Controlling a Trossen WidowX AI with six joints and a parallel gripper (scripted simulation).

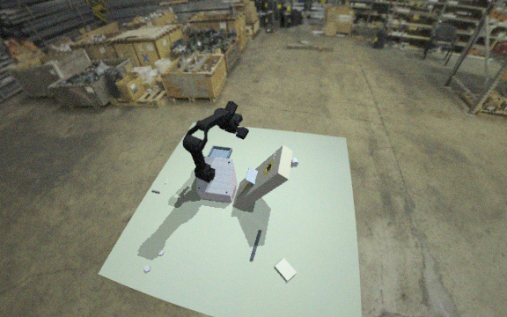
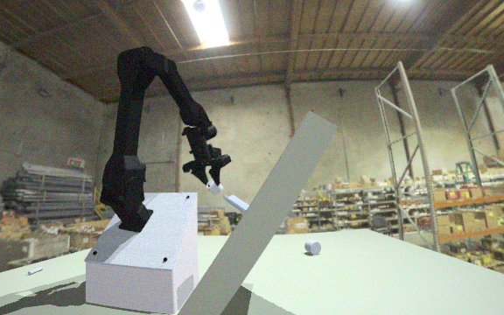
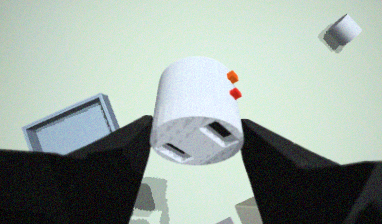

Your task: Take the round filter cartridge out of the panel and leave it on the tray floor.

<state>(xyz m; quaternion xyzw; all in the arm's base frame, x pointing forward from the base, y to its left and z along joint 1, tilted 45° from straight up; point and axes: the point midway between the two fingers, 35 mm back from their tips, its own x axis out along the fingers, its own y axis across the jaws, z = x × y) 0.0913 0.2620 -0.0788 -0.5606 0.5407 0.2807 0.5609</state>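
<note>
Now: the grey-blue tray 190 mm behind my gripper tip, 20 mm to the left of it and 250 mm below it. The rest, counted from my gripper tip: round filter cartridge right at my gripper tip.
</note>
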